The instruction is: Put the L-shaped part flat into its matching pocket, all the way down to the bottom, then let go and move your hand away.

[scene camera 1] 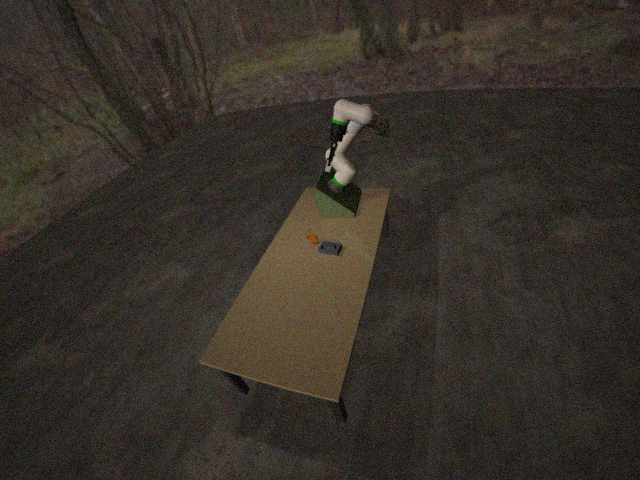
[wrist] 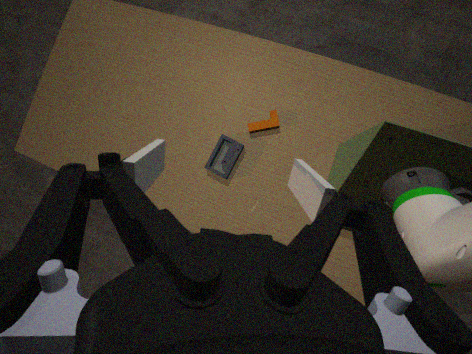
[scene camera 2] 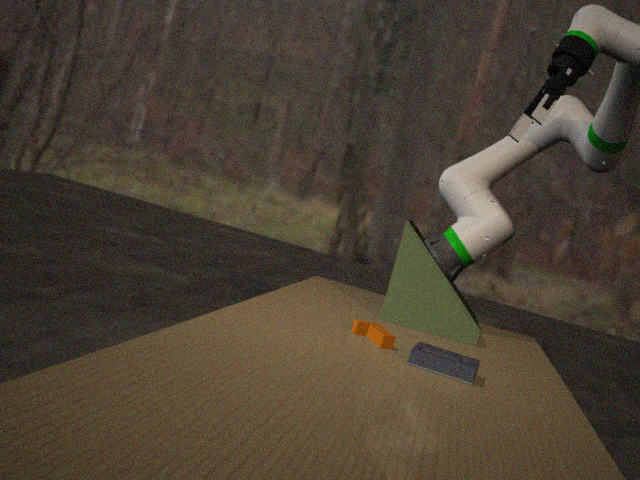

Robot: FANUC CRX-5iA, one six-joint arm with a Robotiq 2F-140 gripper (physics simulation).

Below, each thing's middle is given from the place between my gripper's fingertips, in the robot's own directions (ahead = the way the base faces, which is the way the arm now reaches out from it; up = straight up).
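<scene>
From what I can see, my gripper is 210 mm to the left of the orange L-shaped part (scene camera 2: 377, 334) and 30 mm short of it, and it's 540 mm above the part.
</scene>
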